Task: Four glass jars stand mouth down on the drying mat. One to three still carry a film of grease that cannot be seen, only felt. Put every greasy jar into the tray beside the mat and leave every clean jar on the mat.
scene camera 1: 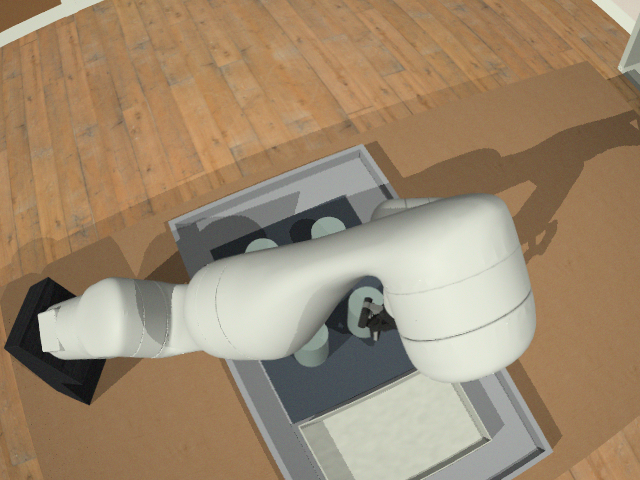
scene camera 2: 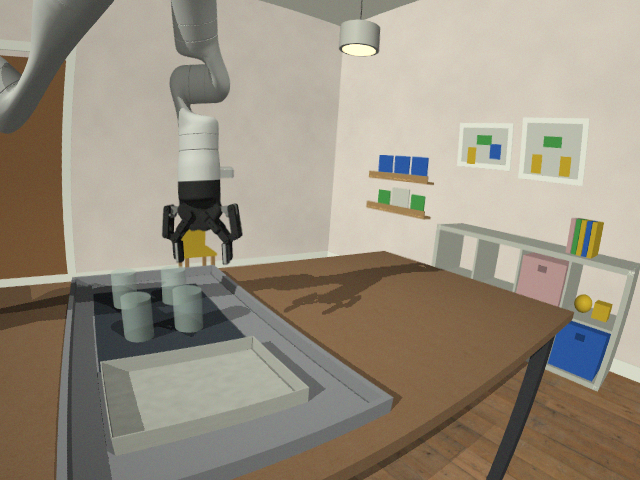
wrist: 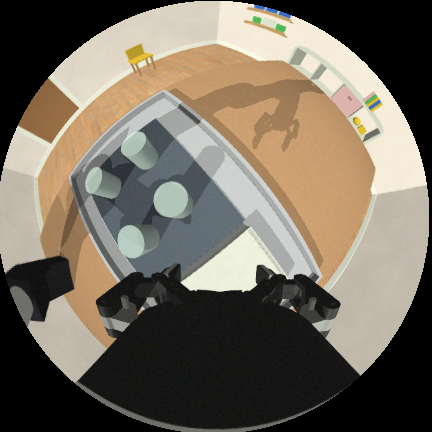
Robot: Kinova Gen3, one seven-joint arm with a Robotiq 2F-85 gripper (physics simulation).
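Where they show: gripper, between the fingertips: (scene camera 2: 202, 262) (wrist: 218, 273); arm's base, origin of its link: (scene camera 1: 64, 331).
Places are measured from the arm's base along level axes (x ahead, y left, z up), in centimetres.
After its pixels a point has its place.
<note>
Four pale green jars stand mouth down on the dark mat (scene camera 1: 310, 400) {y -18.9, x 33.7, z -27.6 cm} (scene camera 2: 116, 350) {y -15.1, x 32.8, z -27.6 cm} (wrist: 200, 240) {y -19.4, x 48.4, z -27.6 cm}: the back left jar (scene camera 1: 261, 245) {y 10.1, x 38.9, z -18.9 cm} (scene camera 2: 124, 286) {y 5.2, x 38.0, z -21.5 cm} (wrist: 103, 183) {y 5.6, x 39.9, z -20.1 cm}, the back right jar (scene camera 1: 328, 227) {y 7.6, x 51.7, z -18.9 cm} (scene camera 2: 173, 284) {y 3.7, x 50.5, z -21.9 cm} (wrist: 140, 150) {y 3.6, x 51.7, z -19.2 cm}, the front left jar (scene camera 1: 311, 351) {y -13.1, x 37.3, z -19.3 cm} (scene camera 2: 138, 317) {y -13.3, x 38.3, z -22.0 cm} (wrist: 137, 241) {y -11.2, x 40.0, z -18.9 cm} and the front right jar (scene camera 1: 357, 304) {y -9.0, x 48.6, z -18.9 cm} (scene camera 2: 187, 310) {y -12.7, x 49.2, z -22.3 cm} (wrist: 171, 200) {y -10.1, x 50.2, z -18.9 cm}. The cream tray (scene camera 1: 387, 434) {y -32.0, x 42.8, z -27.7 cm} (scene camera 2: 206, 387) {y -33.3, x 45.3, z -27.7 cm} (wrist: 225, 267) {y -28.6, x 48.4, z -27.7 cm} is empty. My gripper (scene camera 2: 202, 257) {y -22.2, x 49.7, z -9.3 cm} (wrist: 218, 273) {y -22.2, x 49.7, z -9.3 cm} is open and empty, well above the jars. In scene camera 1 my arm partly hides it and some jars. Grease cannot be seen.
A grey walled platform (scene camera 1: 266, 184) {y 26.9, x 47.2, z -25.1 cm} (scene camera 2: 336, 426) {y -53.4, x 56.4, z -25.7 cm} (wrist: 235, 172) surrounds mat and tray on the brown table (scene camera 1: 170, 439) {y -14.7, x 5.8, z -28.0 cm} (scene camera 2: 439, 330) {y -39.8, x 101.8, z -28.0 cm} (wrist: 320, 165) {y -28.6, x 93.9, z -28.0 cm}. A black base block (scene camera 1: 28, 322) {y 1.5, x -4.6, z 4.6 cm} (wrist: 56, 277) {y 3.9, x -2.8, z -20.1 cm} stands off its left side. A shelf unit (scene camera 2: 475, 231) stands beyond the table.
</note>
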